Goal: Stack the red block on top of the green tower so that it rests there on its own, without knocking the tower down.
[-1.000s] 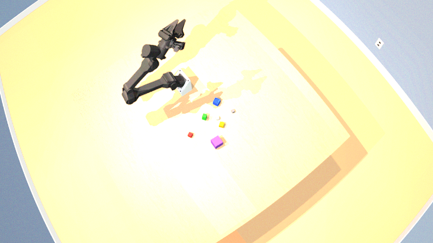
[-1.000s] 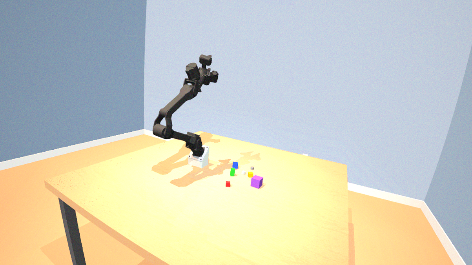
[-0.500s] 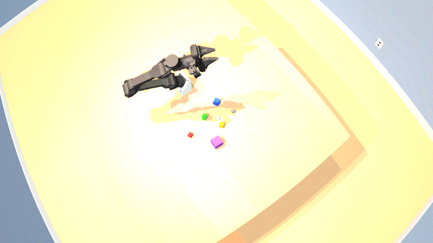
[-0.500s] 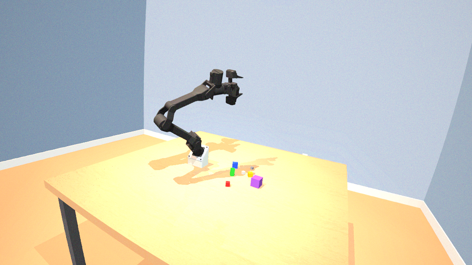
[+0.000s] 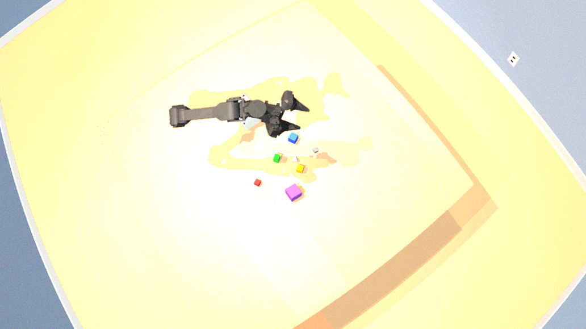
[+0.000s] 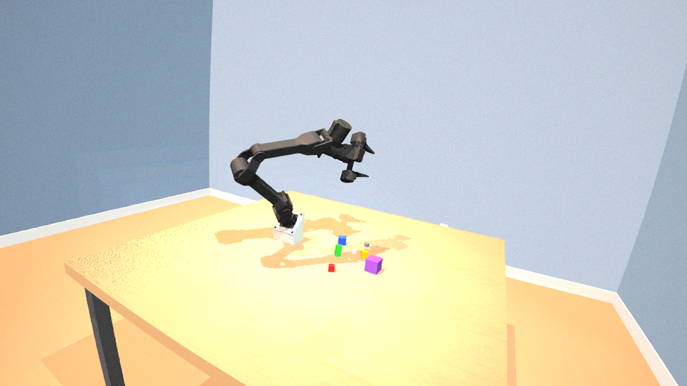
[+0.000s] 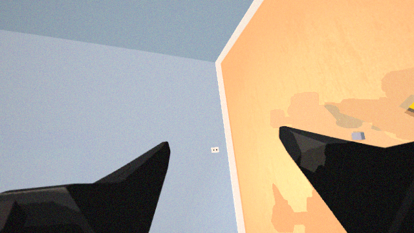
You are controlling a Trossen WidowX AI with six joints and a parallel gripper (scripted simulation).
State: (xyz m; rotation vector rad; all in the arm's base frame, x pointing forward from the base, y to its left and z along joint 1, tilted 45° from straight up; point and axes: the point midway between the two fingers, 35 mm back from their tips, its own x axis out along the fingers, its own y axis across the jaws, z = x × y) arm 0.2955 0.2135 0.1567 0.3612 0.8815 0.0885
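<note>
Now: gripper tip 40 mm past the red block, 210 mm to the left of it and 340 mm above it. Round my gripper tip: small white block: 20 mm behind, 30 mm to the right, 340 mm below; then yellow block: 30 mm ahead, 40 mm to the right, 340 mm below; then small grey block: 10 mm ahead, 60 mm to the left, 350 mm below.
</note>
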